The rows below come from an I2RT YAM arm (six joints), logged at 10 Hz.
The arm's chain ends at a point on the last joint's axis. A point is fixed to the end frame.
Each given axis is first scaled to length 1.
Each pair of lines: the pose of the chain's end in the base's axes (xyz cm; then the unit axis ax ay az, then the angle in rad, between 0 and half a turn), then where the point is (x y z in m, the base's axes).
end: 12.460 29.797 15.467 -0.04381 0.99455 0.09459 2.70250
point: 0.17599 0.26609 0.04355
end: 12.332 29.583 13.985 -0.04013 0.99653 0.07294 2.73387
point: 0.17081 0.25869 0.02863
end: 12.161 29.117 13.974 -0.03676 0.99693 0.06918 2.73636
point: 0.16849 0.25299 0.02861
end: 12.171 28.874 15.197 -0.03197 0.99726 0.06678 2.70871
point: 0.17111 0.24979 0.04220
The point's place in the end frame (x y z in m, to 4 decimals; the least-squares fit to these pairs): 0.0029 -0.0554 0.1137
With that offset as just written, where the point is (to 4 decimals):
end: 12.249 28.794 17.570 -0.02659 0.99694 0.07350 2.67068
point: 0.1755 0.2503 0.0672
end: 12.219 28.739 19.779 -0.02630 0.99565 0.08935 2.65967
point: 0.1766 0.2533 0.0888
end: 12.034 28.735 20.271 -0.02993 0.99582 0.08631 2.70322
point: 0.1704 0.2528 0.0918
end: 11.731 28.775 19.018 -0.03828 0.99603 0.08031 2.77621
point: 0.1601 0.2522 0.0765
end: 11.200 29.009 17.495 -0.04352 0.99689 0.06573 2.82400
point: 0.1498 0.2512 0.0606
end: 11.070 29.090 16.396 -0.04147 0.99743 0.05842 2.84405
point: 0.1461 0.2502 0.0495
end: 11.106 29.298 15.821 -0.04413 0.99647 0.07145 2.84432
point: 0.1467 0.2555 0.0428
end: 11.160 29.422 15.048 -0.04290 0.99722 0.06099 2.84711
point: 0.1468 0.2542 0.0357
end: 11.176 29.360 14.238 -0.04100 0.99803 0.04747 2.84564
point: 0.1469 0.2503 0.0288
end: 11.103 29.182 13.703 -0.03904 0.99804 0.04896 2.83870
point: 0.1467 0.2488 0.0235
